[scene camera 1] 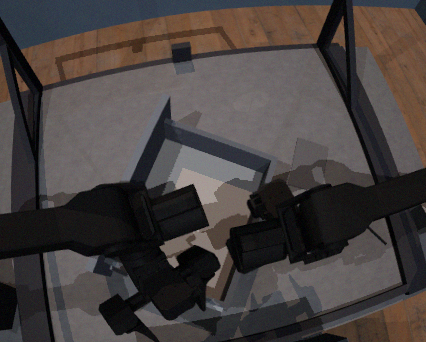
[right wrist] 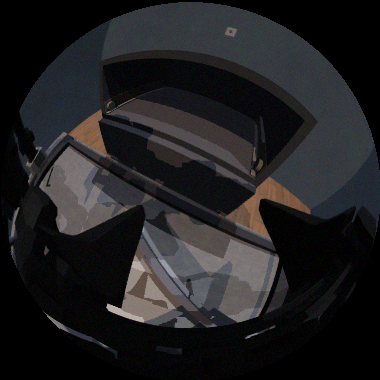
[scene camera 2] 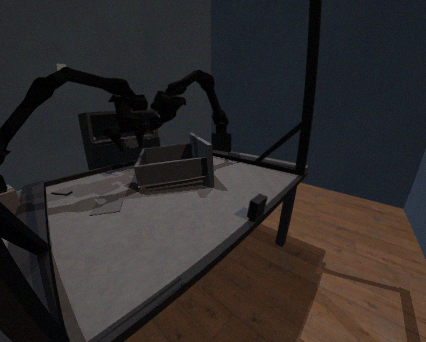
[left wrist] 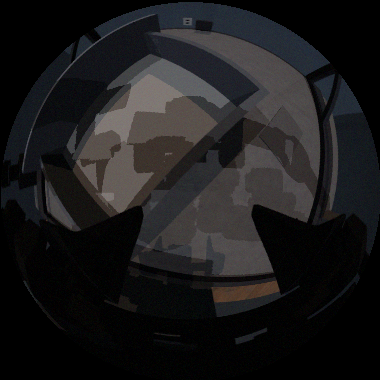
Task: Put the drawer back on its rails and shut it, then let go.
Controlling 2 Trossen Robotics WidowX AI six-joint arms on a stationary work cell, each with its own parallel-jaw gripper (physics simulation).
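Pixels of known places: left gripper, between the fingertips: [scene camera 2: 132, 149] [left wrist: 198, 211]; right gripper, between the fingertips: [scene camera 1: 180, 325] [right wrist: 203, 208] [scene camera 2: 154, 127]; left arm's base, origin of its link: [right wrist: 32, 155]; right arm's base, origin of its link: [scene camera 2: 221, 133].
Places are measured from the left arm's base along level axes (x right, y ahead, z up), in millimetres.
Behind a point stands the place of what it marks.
Observation:
The grey drawer [scene camera 1: 215, 145] @(y 426, x 385, z 6 mm) [scene camera 2: 170, 172] @(y 408, x 383, z -8 mm) [left wrist: 142, 92] @(y 510, x 341, z -48 mm) rests upright on the table, turned at an angle, with its taller front panel [scene camera 1: 152, 137] @(y 543, x 436, z 64 mm) [scene camera 2: 202, 159] @(y 485, x 469, z 29 mm) attached. The cabinet [scene camera 2: 107, 155] @(y 466, x -80, z -1 mm) [right wrist: 140, 150] @(y 547, x -54, z 13 mm) stands beyond the table edge; its opening is empty, with rails [right wrist: 257, 162] @(y 752, x -15, z 92 mm) inside. My left gripper [scene camera 2: 130, 145] @(y 436, x 162, z 52 mm) [left wrist: 198, 211] @(y 436, x 162, z 52 mm) is open and empty above the drawer's side wall; its fingers are hidden in scene camera 1. My right gripper [scene camera 1: 175, 317] @(y 655, x 94, z 124 mm) [right wrist: 203, 208] @(y 655, x 94, z 124 mm) is open and empty, tilted toward the cabinet, above the drawer's cabinet-side end. Its fingers are unclear in scene camera 2.
A small dark block [scene camera 1: 181, 52] @(y 362, x 685, z -30 mm) [scene camera 2: 257, 207] @(y 332, x 699, z -26 mm) stands at the far table edge. A thin grey square [scene camera 1: 307, 162] @(y 230, x 273, z -69 mm) [scene camera 2: 107, 206] @(y 212, x 283, z -69 mm) and a thin black bent piece [scene camera 1: 377, 235] @(y 169, x 23, z -66 mm) [scene camera 2: 61, 193] @(y 173, x 42, z -68 mm) lie on the table. Dark frame posts [scene camera 1: 349, 60] @(y 0, x 430, z 42 mm) [scene camera 2: 307, 90] @(y 762, x 803, z 291 mm) rise at the table's edges.

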